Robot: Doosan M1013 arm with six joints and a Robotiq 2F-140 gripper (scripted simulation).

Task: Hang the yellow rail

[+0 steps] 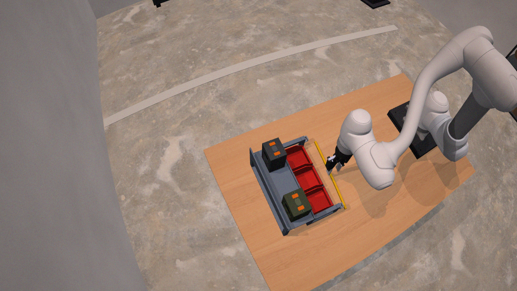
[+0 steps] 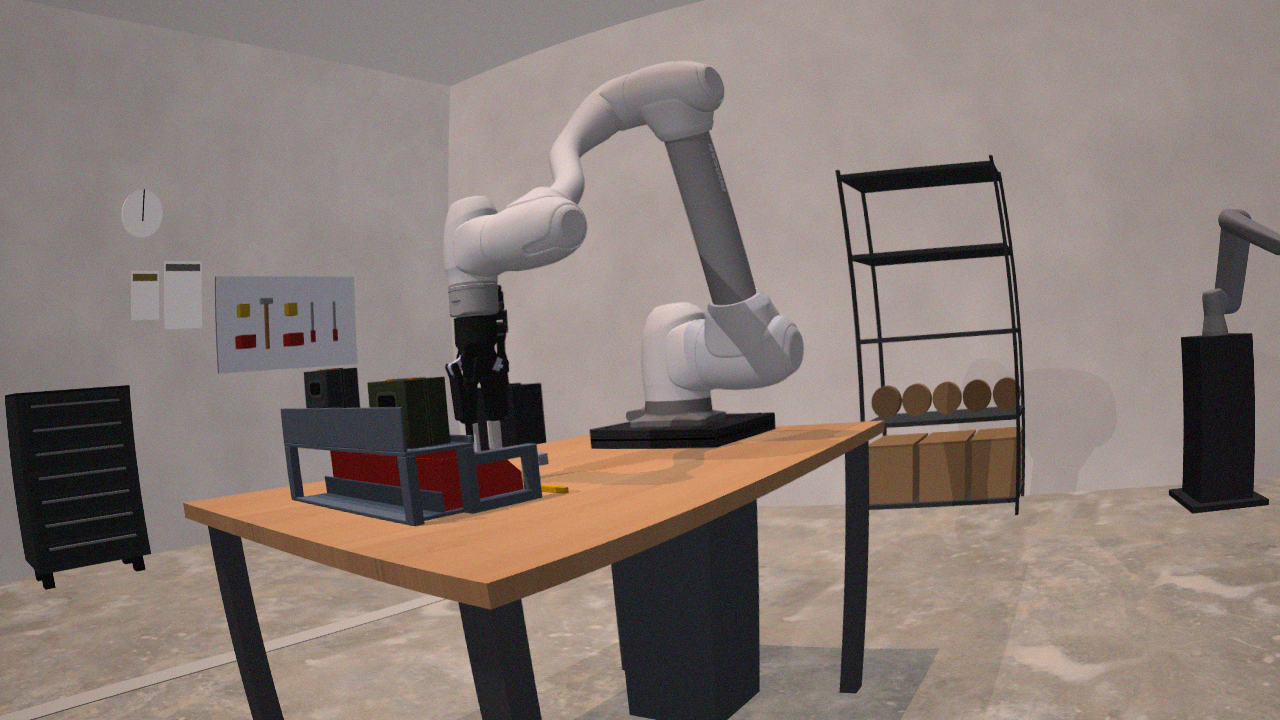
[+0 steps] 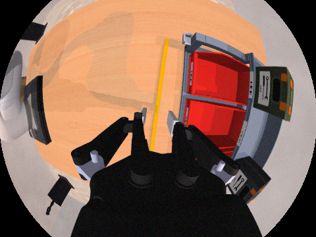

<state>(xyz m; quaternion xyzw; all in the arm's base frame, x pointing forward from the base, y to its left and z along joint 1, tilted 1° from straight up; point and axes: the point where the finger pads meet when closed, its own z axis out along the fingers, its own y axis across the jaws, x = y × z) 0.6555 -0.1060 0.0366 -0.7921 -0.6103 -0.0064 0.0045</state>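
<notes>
Now: the yellow rail 70 mm below my hand. Also, from my hand: green box: 270 mm ahead, 50 mm to the left, 70 mm above; rack bar: 60 mm ahead, 20 mm to the right, 70 mm below; black box: 220 mm ahead, 180 mm to the right, 80 mm above.
</notes>
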